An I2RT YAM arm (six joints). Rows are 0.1 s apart.
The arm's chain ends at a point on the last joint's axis. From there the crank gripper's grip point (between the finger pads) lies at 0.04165 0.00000 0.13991 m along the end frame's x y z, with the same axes.
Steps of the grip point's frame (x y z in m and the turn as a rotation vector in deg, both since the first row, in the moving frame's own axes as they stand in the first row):
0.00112, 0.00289, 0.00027, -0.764, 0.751, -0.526
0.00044, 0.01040, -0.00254, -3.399, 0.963, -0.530
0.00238, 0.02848, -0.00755, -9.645, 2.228, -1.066
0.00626, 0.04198, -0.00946, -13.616, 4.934, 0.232
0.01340, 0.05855, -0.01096, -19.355, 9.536, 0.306
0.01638, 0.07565, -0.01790, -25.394, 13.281, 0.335
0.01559, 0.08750, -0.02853, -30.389, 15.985, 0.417
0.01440, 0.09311, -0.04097, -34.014, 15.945, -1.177
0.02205, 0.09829, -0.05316, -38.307, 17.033, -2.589
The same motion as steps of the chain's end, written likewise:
-0.00072, 0.00142, 0.00084, -0.764, 0.751, -0.526
-0.00194, 0.00252, -0.00159, -3.399, 0.963, -0.530
-0.00321, 0.00600, -0.00392, -9.645, 2.228, -1.066
-0.00544, 0.00932, -0.00145, -13.616, 4.934, 0.232
-0.00864, 0.01328, 0.00565, -19.355, 9.536, 0.306
-0.01344, 0.01796, 0.00855, -25.394, 13.281, 0.335
-0.01931, 0.02022, 0.00687, -30.389, 15.985, 0.417
-0.02106, 0.02038, -0.00143, -34.014, 15.945, -1.177
-0.01614, 0.01948, -0.00665, -38.307, 17.033, -2.589

